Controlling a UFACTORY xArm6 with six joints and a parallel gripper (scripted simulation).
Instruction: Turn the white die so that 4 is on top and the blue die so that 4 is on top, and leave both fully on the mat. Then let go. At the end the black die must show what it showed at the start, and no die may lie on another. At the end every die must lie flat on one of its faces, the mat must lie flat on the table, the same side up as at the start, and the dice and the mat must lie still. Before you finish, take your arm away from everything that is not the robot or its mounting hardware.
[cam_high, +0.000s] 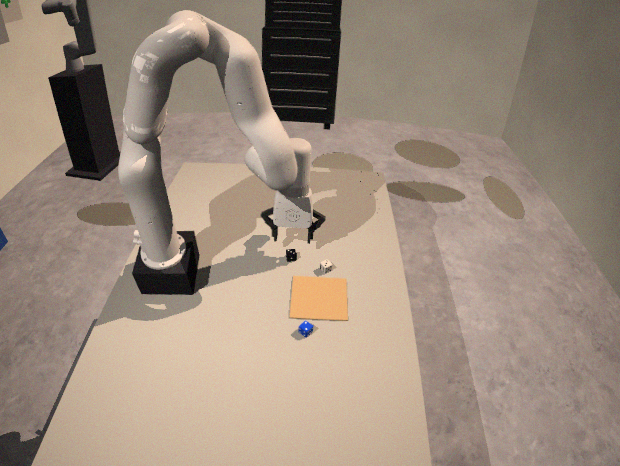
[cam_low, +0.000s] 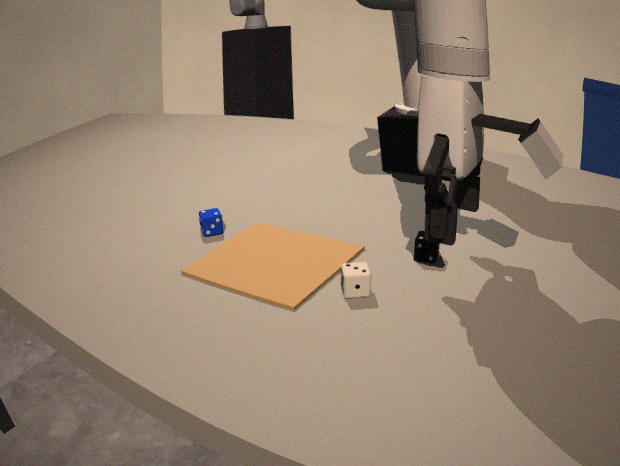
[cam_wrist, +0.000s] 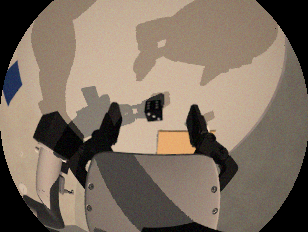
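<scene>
Now: hand 4 cm above the black die and 3 cm to the left of it. Round my hand: white die (11 cm ahead, 5 cm to the right, 4 cm below); blue die (26 cm to the right, 10 cm ahead, 4 cm below); orange mat (15 cm to the right, 11 cm ahead, 5 cm below).
</scene>
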